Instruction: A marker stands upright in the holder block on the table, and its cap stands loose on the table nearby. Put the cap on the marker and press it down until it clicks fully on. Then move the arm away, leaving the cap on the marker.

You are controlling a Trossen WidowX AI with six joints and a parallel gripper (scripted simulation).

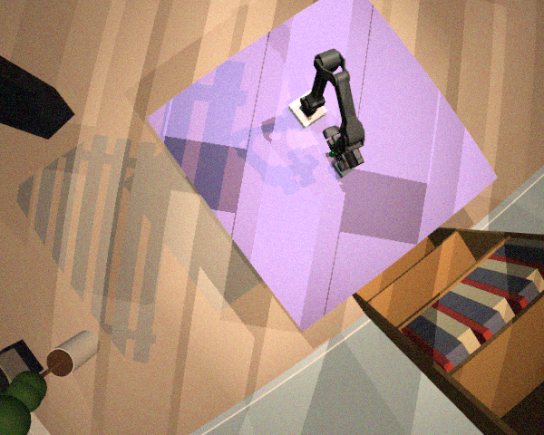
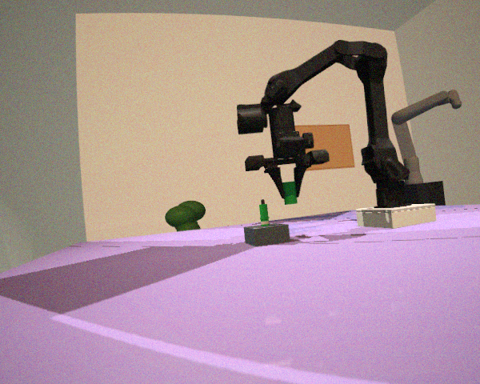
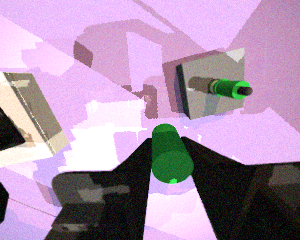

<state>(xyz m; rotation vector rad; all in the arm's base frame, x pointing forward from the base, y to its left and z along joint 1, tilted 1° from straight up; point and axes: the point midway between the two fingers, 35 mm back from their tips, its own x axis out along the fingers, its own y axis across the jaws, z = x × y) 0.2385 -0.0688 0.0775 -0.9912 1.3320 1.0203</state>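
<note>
The green marker is 80 mm ahead of my gripper tip, 20 mm to the left of it and 20 mm below it. The rest, counted from my gripper tip: green cap (10 mm above); grey holder block (80 mm ahead, 70 mm below, 20 mm to the left).
</note>
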